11 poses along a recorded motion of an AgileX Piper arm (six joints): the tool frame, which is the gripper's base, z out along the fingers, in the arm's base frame.
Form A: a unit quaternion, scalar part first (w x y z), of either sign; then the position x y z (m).
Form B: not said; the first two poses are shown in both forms.
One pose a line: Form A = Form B
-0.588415, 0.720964, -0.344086, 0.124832, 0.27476, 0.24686, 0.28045 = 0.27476, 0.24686, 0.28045, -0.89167, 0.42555, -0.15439, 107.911
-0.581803, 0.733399, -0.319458, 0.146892, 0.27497, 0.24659, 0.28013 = 0.27497, 0.24659, 0.28013, -0.90172, 0.39278, -0.18061, 108.845
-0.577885, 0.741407, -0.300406, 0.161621, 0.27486, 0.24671, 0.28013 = 0.27486, 0.24671, 0.28013, -0.90846, 0.36809, -0.19804, 109.396
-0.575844, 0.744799, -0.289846, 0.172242, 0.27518, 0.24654, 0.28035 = 0.27518, 0.24654, 0.28035, -0.91100, 0.35453, -0.21068, 109.682
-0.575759, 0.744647, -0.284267, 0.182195, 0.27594, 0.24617, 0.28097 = 0.27594, 0.24617, 0.28097, -0.91075, 0.34768, -0.22284, 109.694
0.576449, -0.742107, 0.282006, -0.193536, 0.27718, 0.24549, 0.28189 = 0.27718, 0.24549, 0.28189, -0.90818, 0.34512, -0.23685, 109.598
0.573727, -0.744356, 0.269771, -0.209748, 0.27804, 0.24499, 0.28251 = 0.27804, 0.24499, 0.28251, -0.90881, 0.32937, -0.25609, 109.979
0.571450, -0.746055, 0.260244, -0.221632, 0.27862, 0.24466, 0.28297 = 0.27862, 0.24466, 0.28297, -0.90912, 0.31712, -0.27007, 110.297
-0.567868, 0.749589, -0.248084, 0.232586, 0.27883, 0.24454, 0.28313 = 0.27883, 0.24454, 0.28313, -0.91067, 0.30139, -0.28257, 110.797
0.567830, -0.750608, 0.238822, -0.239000, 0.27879, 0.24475, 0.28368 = 0.27879, 0.24475, 0.28368, -0.91188, 0.29013, -0.29035, 110.802
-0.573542, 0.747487, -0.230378, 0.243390, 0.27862, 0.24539, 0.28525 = 0.27862, 0.24539, 0.28525, -0.91249, 0.28123, -0.29712, 110.005
